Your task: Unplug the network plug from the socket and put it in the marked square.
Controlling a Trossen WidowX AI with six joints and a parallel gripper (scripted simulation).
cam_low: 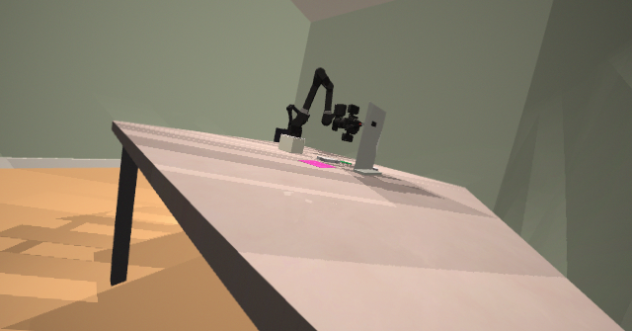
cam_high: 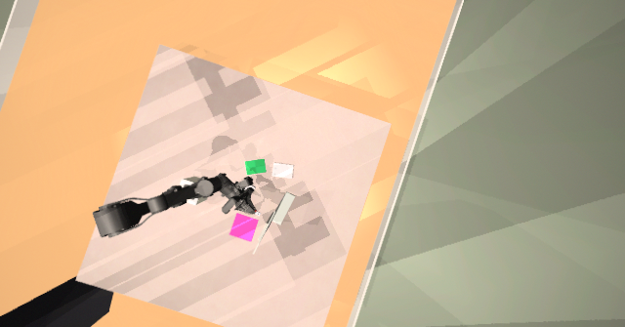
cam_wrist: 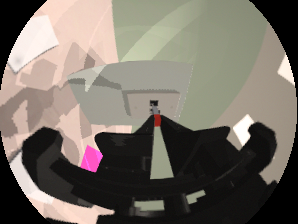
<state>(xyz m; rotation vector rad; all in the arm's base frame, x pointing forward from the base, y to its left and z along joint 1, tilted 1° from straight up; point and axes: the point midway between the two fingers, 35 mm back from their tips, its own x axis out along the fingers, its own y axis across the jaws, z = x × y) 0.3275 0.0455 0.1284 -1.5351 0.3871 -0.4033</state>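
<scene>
The grey upright panel is 80 mm below my gripper tip, 70 mm ahead of it and 40 mm to the right of it. Also, from my gripper tip: plug: 10 mm ahead.
</scene>
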